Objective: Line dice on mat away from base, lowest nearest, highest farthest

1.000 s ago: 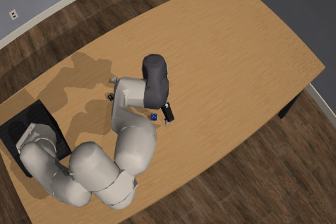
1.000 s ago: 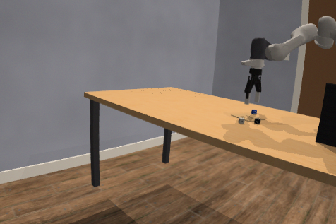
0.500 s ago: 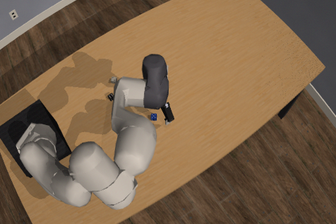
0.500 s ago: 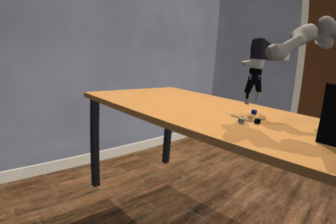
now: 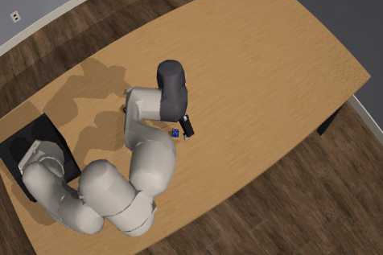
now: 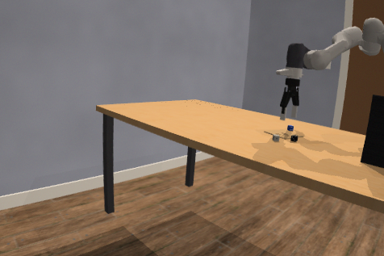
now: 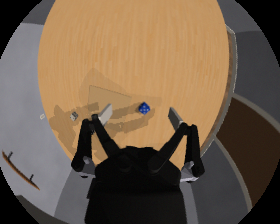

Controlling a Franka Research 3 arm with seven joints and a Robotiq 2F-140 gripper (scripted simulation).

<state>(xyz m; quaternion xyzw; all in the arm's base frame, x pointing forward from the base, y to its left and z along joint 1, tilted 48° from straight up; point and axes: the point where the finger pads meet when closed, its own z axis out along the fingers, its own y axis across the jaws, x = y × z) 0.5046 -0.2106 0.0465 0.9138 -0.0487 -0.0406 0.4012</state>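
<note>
The blue die is 60 mm below my hand, 20 mm behind it and 10 mm to the right of it. The rest, counted from my hand: white die: 270 mm to the left, 60 mm below, 50 mm behind; then thin tan mat: 120 mm to the left, 70 mm below, 30 mm behind; then black die: 200 mm to the left, 110 mm behind, 60 mm below.
</note>
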